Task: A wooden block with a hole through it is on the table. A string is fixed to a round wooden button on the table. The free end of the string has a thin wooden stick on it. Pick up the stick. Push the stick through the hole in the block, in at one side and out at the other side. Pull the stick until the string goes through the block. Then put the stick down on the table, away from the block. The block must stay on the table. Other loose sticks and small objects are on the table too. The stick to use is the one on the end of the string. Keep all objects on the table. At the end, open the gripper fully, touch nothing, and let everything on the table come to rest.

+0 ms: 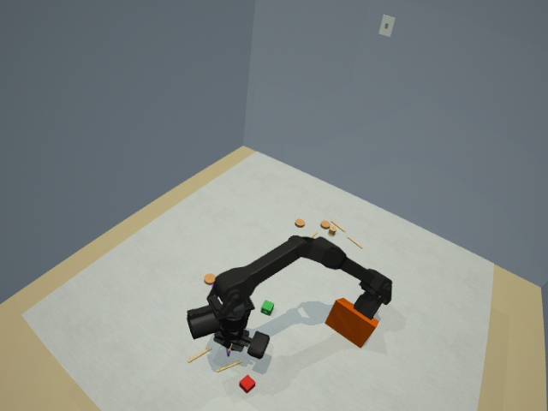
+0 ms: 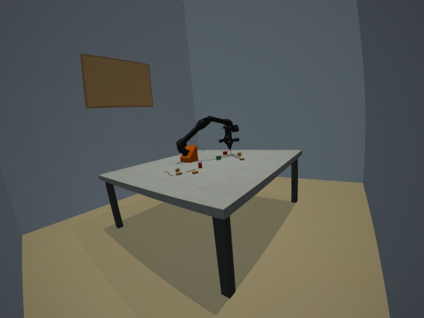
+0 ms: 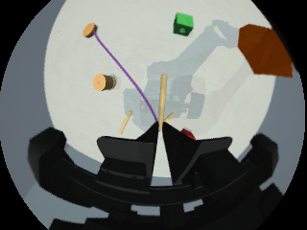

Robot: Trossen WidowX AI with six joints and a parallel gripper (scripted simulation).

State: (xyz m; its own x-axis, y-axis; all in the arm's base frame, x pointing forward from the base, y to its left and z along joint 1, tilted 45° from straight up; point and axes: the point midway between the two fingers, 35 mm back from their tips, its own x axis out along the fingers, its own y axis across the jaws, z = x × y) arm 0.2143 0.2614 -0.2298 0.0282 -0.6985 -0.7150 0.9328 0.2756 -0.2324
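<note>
Right now the green block is 19 cm to the right of my gripper tip, 4 cm below it and 3 cm ahead of it. From my gripper tip the other things lie so: red cube 9 cm behind, 4 cm below, 3 cm to the left; then thin wooden stick 1 cm to the right, 1 cm ahead; then red cylinder 47 cm to the right, 12 cm ahead, 4 cm below.
</note>
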